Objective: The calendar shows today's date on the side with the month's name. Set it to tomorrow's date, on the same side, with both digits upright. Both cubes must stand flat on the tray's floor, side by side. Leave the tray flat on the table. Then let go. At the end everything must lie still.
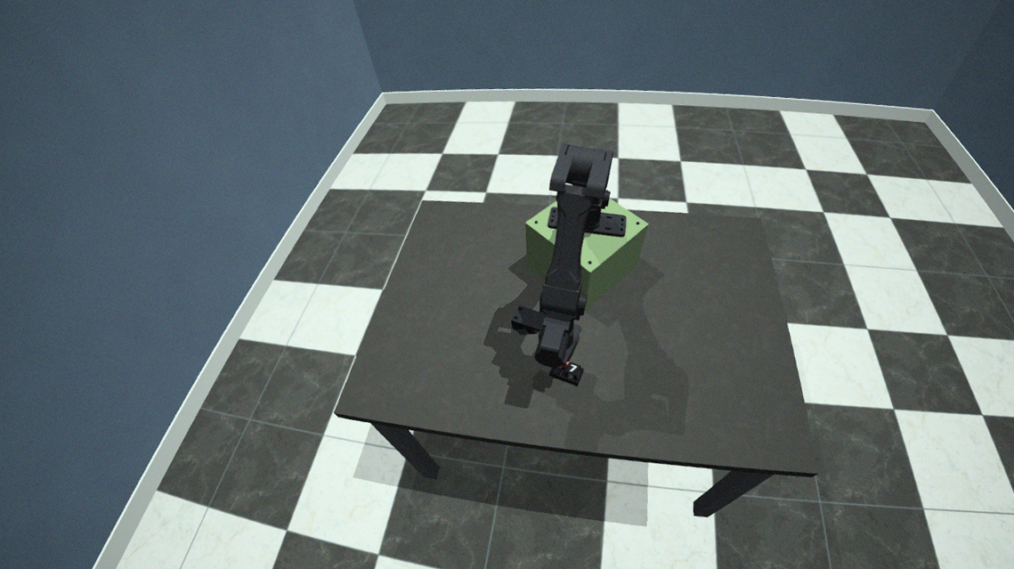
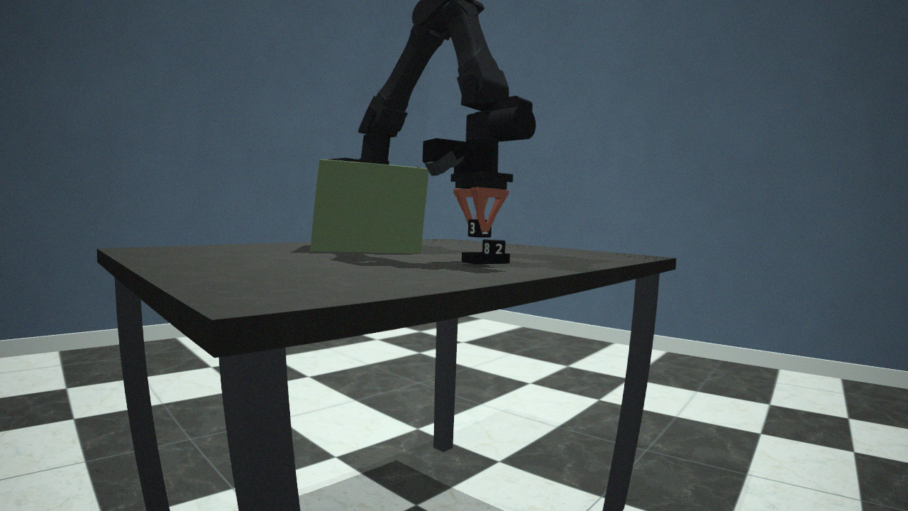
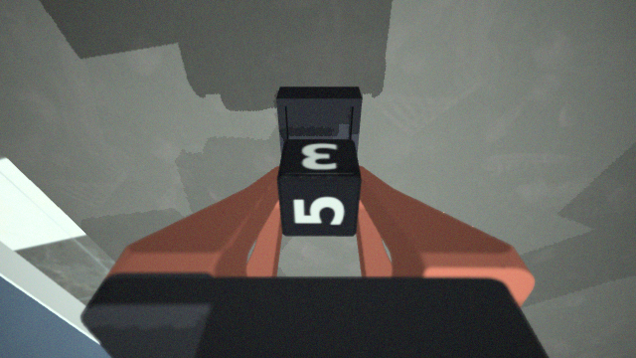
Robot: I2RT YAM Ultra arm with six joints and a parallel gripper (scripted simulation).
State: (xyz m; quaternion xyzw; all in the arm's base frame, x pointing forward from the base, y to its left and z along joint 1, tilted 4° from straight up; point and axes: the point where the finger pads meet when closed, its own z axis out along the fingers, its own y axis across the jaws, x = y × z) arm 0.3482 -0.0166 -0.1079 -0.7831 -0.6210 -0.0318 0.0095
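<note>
Right now the calendar cube is right at my hand. Round my hand: black tray 5 cm below, 2 cm to the left.
</note>
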